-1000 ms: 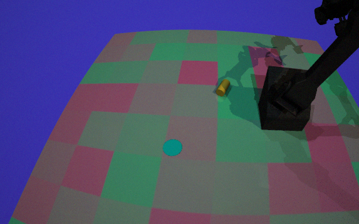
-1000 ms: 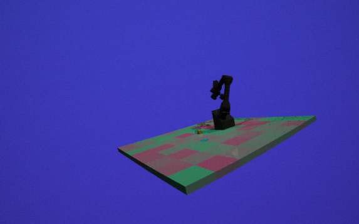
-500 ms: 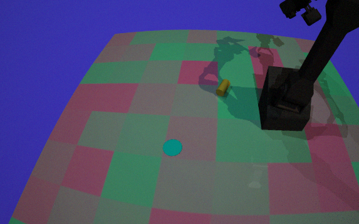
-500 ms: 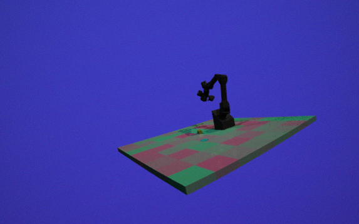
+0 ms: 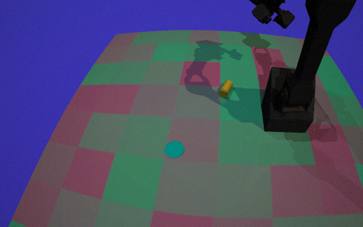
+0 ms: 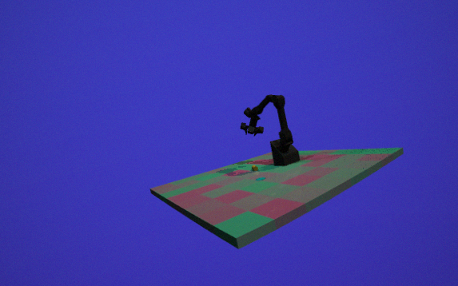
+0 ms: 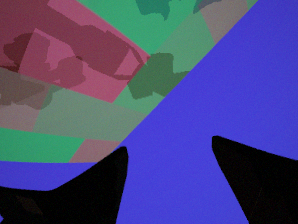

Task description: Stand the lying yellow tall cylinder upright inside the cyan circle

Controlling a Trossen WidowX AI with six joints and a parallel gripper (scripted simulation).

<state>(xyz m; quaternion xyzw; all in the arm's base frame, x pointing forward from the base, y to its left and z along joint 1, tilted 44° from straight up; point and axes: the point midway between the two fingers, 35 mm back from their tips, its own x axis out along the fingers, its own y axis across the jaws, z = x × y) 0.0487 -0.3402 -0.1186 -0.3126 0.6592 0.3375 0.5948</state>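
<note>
The yellow tall cylinder is 230 mm to the left of my gripper tip, 220 mm below it and 150 mm ahead of it. The rest, counted from my gripper tip: cyan circle: 500 mm to the left, 290 mm ahead, 240 mm below.
</note>
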